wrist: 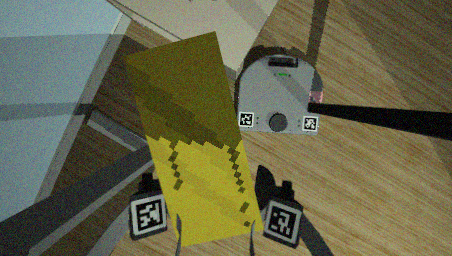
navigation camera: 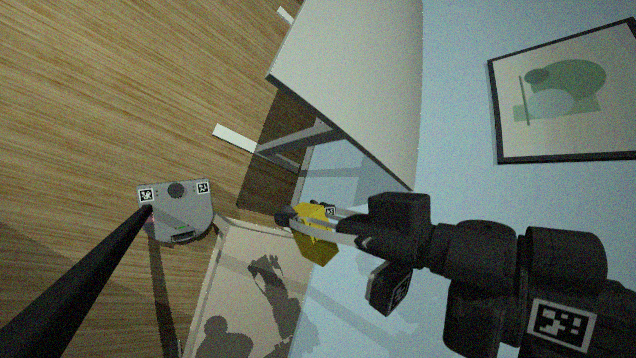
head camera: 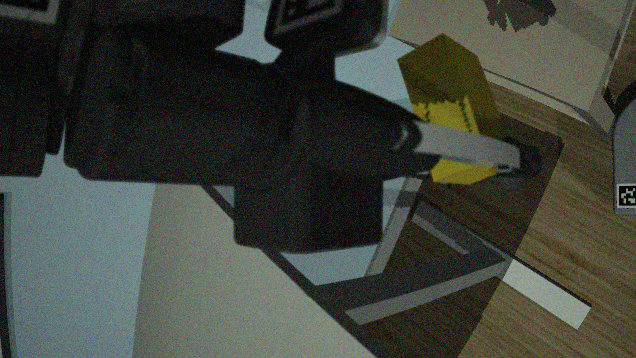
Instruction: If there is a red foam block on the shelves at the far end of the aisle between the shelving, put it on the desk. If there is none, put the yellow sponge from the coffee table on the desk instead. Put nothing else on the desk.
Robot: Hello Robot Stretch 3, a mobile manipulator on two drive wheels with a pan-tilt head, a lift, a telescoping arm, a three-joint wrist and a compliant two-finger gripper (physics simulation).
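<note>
A yellow sponge is held between the two fingers of my gripper, raised well above the floor. The gripper is shut on it. The sponge sticks out past the fingers, its far part in shadow. The desk has a pale top with a dark edge, and nothing shows on the visible part. In the navigation view the gripper is beside the desk's near end. In the head view the wrist hides the desk's corner. The red foam block, shelves and coffee table do not show.
A beige box-like piece of furniture stands against the blue wall, near the gripper. My base is beside it on the wooden floor. The desk's white foot sticks out. A framed picture hangs on the wall.
</note>
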